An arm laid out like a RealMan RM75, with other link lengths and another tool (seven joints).
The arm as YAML. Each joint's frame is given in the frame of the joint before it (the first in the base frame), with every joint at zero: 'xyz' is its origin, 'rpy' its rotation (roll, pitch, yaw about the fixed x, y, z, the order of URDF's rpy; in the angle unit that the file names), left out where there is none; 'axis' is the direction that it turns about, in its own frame. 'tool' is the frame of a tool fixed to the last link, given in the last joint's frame.
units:
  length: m
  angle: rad
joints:
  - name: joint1
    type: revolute
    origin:
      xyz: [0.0, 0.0, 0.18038]
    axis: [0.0, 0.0, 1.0]
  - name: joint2
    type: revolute
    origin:
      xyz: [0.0, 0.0, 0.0]
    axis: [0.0, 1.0, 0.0]
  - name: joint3
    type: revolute
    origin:
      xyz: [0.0, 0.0, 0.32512]
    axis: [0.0, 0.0, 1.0]
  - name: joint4
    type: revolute
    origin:
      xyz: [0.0, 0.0, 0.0]
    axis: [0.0, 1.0, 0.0]
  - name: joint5
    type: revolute
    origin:
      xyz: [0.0, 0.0, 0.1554]
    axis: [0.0, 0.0, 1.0]
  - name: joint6
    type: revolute
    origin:
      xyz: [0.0, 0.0, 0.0]
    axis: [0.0, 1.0, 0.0]
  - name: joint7
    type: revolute
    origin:
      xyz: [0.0, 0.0, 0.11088]
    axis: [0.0, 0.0, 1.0]
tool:
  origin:
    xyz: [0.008, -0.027, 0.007]
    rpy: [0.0, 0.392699, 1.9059]
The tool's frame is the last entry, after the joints.
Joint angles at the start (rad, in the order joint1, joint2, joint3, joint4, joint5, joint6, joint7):
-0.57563 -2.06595 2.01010 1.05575 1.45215 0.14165 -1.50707
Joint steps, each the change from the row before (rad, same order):
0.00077 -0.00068 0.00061 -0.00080 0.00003 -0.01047 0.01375
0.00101 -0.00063 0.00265 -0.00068 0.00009 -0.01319 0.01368
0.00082 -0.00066 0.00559 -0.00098 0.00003 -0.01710 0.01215
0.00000 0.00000 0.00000 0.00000 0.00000 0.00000 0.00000
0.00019 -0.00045 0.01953 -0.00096 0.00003 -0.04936 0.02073
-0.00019 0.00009 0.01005 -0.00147 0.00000 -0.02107 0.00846
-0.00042 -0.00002 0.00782 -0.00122 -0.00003 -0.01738 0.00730
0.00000 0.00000 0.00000 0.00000 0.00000 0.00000 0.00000
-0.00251 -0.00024 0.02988 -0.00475 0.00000 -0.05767 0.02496
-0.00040 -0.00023 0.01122 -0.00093 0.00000 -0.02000 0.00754
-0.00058 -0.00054 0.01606 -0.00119 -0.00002 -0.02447 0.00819
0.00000 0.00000 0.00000 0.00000 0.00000 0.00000 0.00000
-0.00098 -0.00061 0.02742 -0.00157 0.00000 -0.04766 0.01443
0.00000 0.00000 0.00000 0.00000 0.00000 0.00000 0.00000
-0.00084 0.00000 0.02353 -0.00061 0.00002 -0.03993 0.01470
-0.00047 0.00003 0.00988 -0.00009 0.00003 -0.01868 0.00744
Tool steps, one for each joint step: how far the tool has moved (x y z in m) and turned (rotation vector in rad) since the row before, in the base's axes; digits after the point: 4 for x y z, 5 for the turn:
-0.0003 0.0003 0.0006 0.01234 0.00974 -0.00459
-0.0003 0.0001 0.0005 0.01340 0.01073 -0.00445
-0.0004 0.0000 0.0003 0.01446 0.01115 -0.00345
0.0000 0.0000 0.0000 0.00000 0.00000 0.00000
-0.0004 0.0001 0.0008 0.03680 0.02367 -0.00595
-0.0003 -0.0001 0.0001 0.01437 0.01159 -0.00257
-0.0002 0.0000 0.0001 0.01222 0.00952 -0.00236
0.0000 0.0000 0.0000 0.00000 0.00000 0.00000
-0.0001 -0.0005 -0.0003 0.03770 0.03463 -0.01103
0.0000 -0.0005 -0.0003 0.01222 0.01101 -0.00376
0.0002 -0.0009 -0.0008 0.01291 0.01356 -0.00526
0.0000 0.0000 0.0000 0.00000 0.00000 0.00000
0.0003 -0.0014 -0.0006 0.02807 0.02319 -0.00828
0.0000 0.0000 0.0000 0.00000 0.00000 0.00000
0.0004 -0.0013 -0.0003 0.02398 0.02171 -0.00943
0.0002 -0.0005 0.0001 0.01220 0.00996 -0.00446

